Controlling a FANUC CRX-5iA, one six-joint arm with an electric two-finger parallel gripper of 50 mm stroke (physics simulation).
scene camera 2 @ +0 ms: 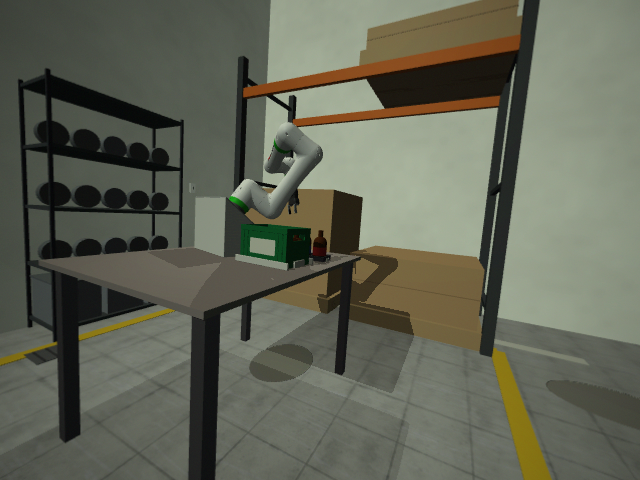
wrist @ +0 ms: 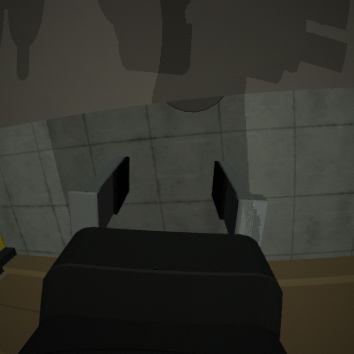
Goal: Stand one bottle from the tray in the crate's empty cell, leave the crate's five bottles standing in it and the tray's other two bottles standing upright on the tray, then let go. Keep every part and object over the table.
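Places are measured from the arm's base along level axes (x ahead, y left, z up), in centimetres.
Pixels of known places: gripper, fingertip midpoint: [scene camera 2: 292, 213] [wrist: 170, 175].
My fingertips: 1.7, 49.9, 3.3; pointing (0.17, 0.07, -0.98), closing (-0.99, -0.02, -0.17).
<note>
Ahead of a thing's pixels: the offset from my fingertips to its top centre, as dx, dy, dz. "spot": to the spot under its first point. Level surfaces: height alone.
The green crate @[+39.1, -52.0, -6.1] [scene camera 2: 296, 253] stands upright near the table's far edge. A little brown shows through its handle opening; its cells and bottles are otherwise hidden. A brown bottle @[+46.4, -26.3, -7.6] [scene camera 2: 320, 249] with a red label stands upright just right of the crate, on the low dark tray, of which little shows. The tray's other bottles cannot be told apart. My gripper [scene camera 2: 293, 210] [wrist: 170, 175] is open and empty. In the scene view it appears above the crate's right part and left of the bottle, clear of both. No bottle or crate shows in the wrist view.
The arm [scene camera 2: 297, 178] bends over the crate area. A white strip @[spot: +41.5, -62.2, -21.8] [scene camera 2: 261, 261] runs along the crate's base. The table @[dz -23.6] [scene camera 2: 129, 273] [wrist: 75, 95] ends above the fingers in the wrist view, with floor beyond. A large carton [scene camera 2: 347, 222] stands behind the table.
</note>
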